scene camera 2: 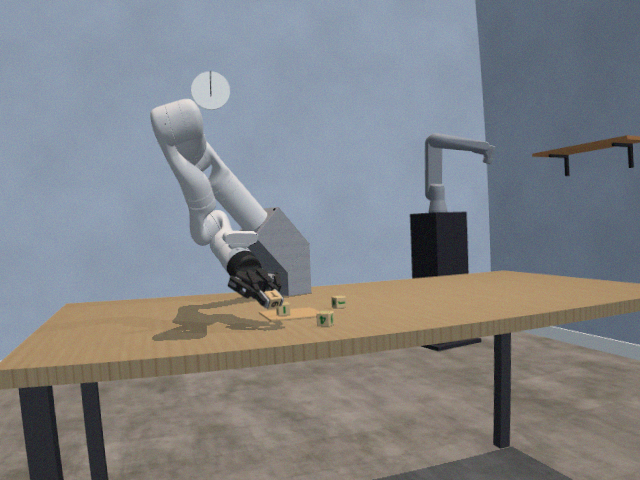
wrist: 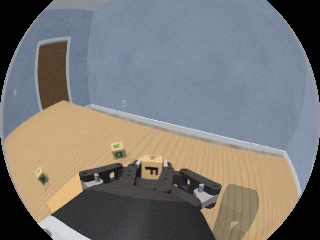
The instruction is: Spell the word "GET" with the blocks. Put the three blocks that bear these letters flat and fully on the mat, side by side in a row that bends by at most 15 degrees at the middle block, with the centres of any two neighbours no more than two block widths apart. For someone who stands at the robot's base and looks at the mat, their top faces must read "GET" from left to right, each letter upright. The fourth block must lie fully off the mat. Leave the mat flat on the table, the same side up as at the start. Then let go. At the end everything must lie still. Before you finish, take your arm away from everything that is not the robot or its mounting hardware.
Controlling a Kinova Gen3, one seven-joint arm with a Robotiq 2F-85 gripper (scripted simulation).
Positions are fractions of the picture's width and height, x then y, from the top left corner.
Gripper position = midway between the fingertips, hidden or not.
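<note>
I can see my gripper (scene camera 2: 0.43,0.63), and the wrist view gives me a sight of that same gripper (wrist: 0.48,0.68).
</note>
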